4 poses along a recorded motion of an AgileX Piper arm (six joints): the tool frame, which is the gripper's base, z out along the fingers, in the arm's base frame.
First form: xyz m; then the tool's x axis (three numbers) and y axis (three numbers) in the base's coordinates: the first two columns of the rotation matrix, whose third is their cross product.
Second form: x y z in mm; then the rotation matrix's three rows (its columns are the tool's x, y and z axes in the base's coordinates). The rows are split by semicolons. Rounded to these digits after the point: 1 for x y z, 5 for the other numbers.
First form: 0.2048 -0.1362 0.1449 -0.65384 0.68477 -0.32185 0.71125 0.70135 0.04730
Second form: 204.8 -136.2 144.9; -0.65384 0.71125 0.25812; 0.68477 0.70135 -0.19799; -0.32185 0.04730 -0.94561
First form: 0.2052 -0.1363 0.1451 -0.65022 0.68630 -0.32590 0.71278 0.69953 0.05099
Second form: 205.2 -136.3 145.1; -0.65022 0.71278 0.26297; 0.68630 0.69953 -0.19914; -0.32590 0.05099 -0.94403
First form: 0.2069 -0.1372 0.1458 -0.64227 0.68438 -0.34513 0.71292 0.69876 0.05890
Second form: 206.9 -137.2 145.8; -0.64227 0.71292 0.28147; 0.68438 0.69876 -0.20822; -0.34513 0.05890 -0.93670
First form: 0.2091 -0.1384 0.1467 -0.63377 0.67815 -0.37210 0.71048 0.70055 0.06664
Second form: 209.1 -138.4 146.7; -0.63377 0.71048 0.30587; 0.67815 0.70055 -0.22214; -0.37210 0.06664 -0.92580
